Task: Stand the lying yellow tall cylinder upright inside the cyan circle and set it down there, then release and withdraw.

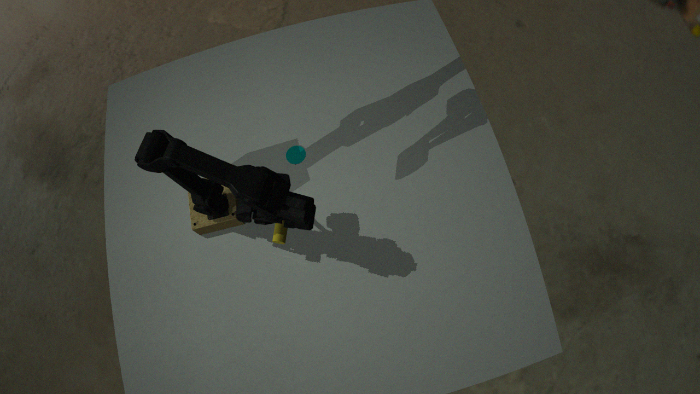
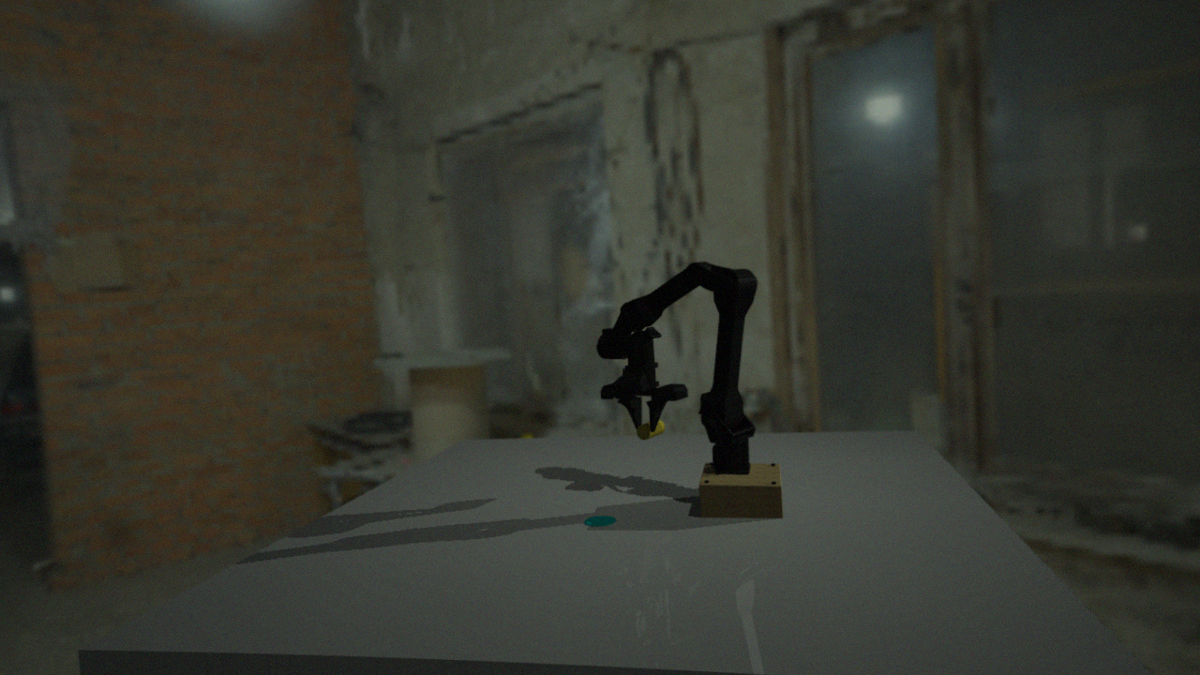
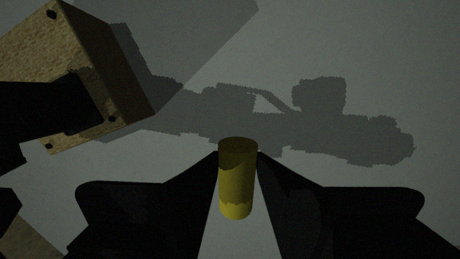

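Now: gripper tip 50 mm short of the cyan circle, 230 mm to the right of it and 120 mm above it. From my gripper tip the other things lie so: yellow cylinder (10 mm behind, 20 mm to the right).
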